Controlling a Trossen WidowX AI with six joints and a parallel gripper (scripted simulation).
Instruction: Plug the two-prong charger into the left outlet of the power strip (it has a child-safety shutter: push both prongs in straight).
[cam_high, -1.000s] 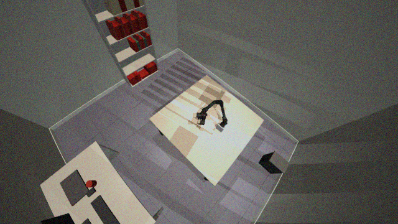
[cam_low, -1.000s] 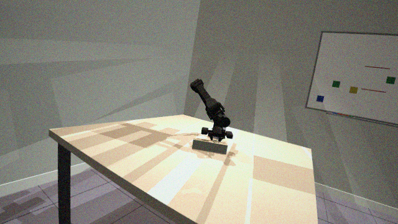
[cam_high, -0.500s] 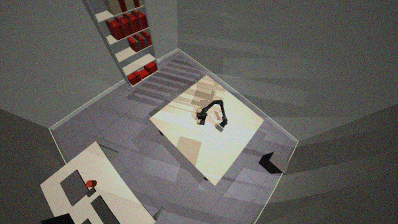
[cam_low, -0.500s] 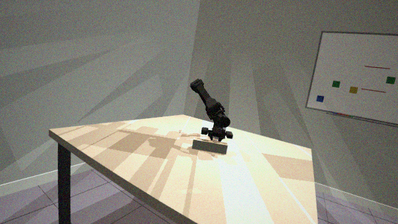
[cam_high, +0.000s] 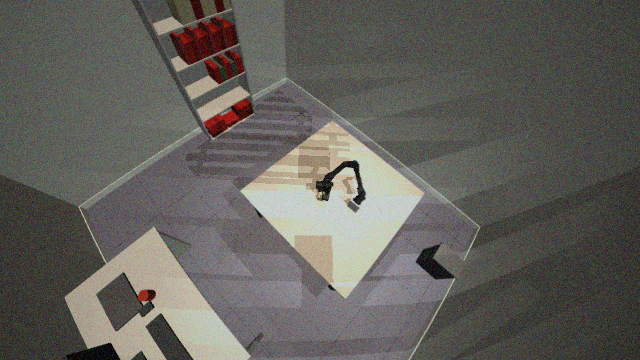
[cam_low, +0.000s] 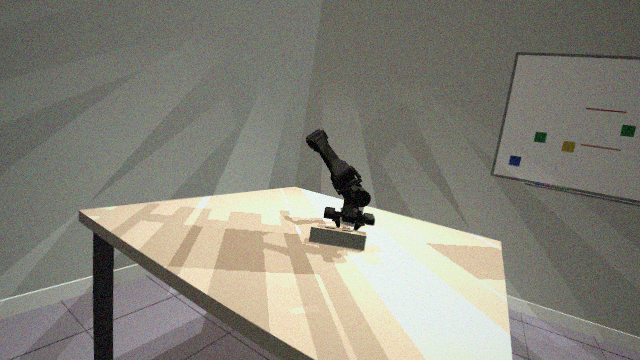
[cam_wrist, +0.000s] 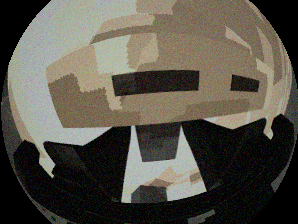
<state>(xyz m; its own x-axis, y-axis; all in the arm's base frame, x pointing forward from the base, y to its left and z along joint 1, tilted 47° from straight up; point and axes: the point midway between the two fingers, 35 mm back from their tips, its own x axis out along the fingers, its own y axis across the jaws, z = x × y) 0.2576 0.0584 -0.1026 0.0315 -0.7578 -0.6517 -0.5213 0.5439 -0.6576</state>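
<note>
Now: gripper tip 10 mm to the right of the dark two-prong charger, 10 mm below it and 10 mm short of it.
</note>
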